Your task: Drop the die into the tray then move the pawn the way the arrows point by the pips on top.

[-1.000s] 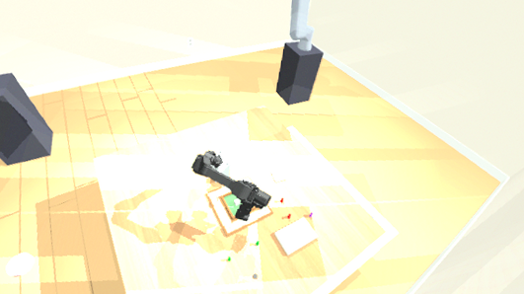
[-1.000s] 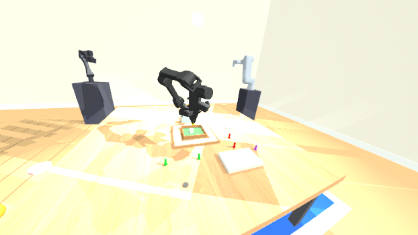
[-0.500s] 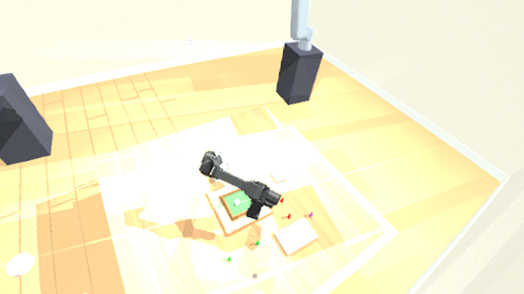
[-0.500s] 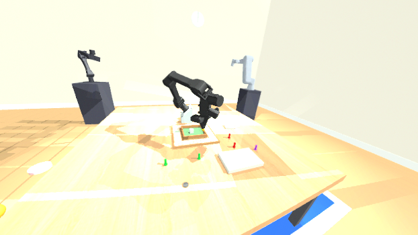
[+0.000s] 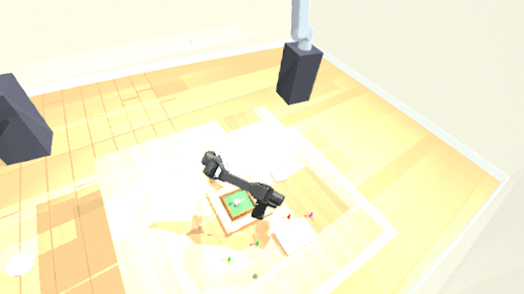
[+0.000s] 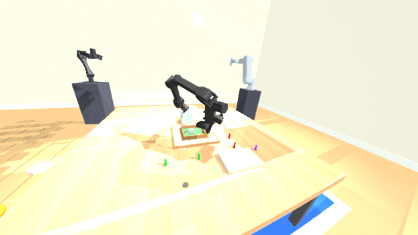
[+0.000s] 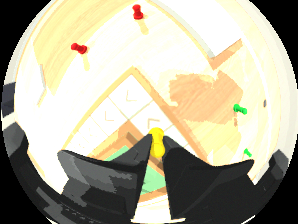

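The white die lies 110 mm behind my gripper tip, 90 mm to the right of it and 40 mm below it. Round my gripper tip: white slab (190 mm ahead, 130 mm to the left, 60 mm below); yellow pawn (right at my gripper tip); purple pawn (120 mm ahead, 270 mm to the left, 50 mm below).
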